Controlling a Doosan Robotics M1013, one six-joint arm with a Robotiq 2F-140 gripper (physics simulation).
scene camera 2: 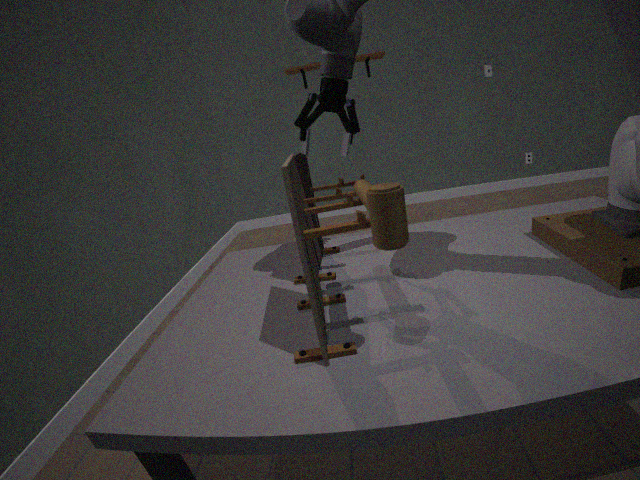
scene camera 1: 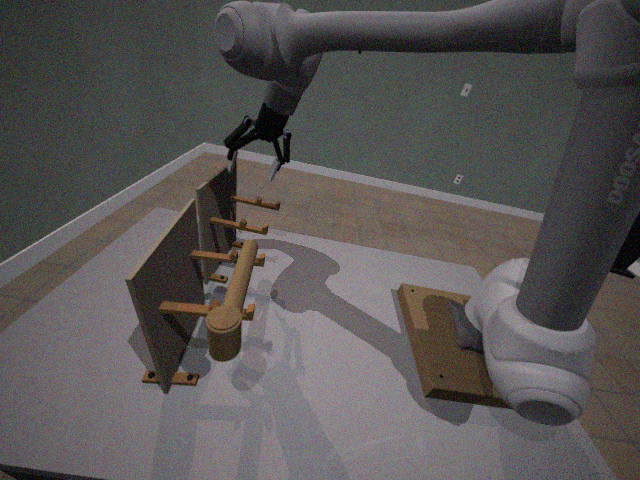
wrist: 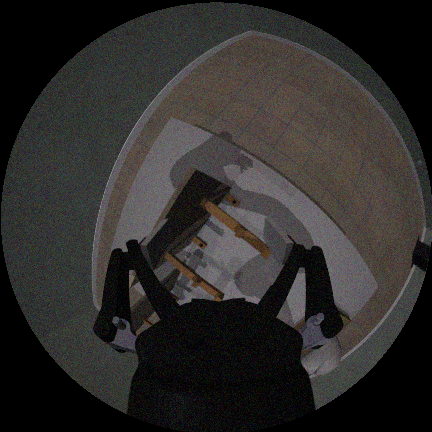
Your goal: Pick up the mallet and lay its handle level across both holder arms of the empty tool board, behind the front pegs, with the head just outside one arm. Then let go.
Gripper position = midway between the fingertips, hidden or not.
I see my gripper (scene camera 2: 325,155), a wooden mallet (scene camera 1: 223,323), a tool board (scene camera 2: 310,201) and a tool board (scene camera 1: 166,286).
The wooden mallet is seen too in scene camera 2 (scene camera 2: 385,202). My gripper also shows in scene camera 1 (scene camera 1: 250,174) and in the wrist view (wrist: 216,228). The wrist view misses the wooden mallet, which is hidden by my gripper.
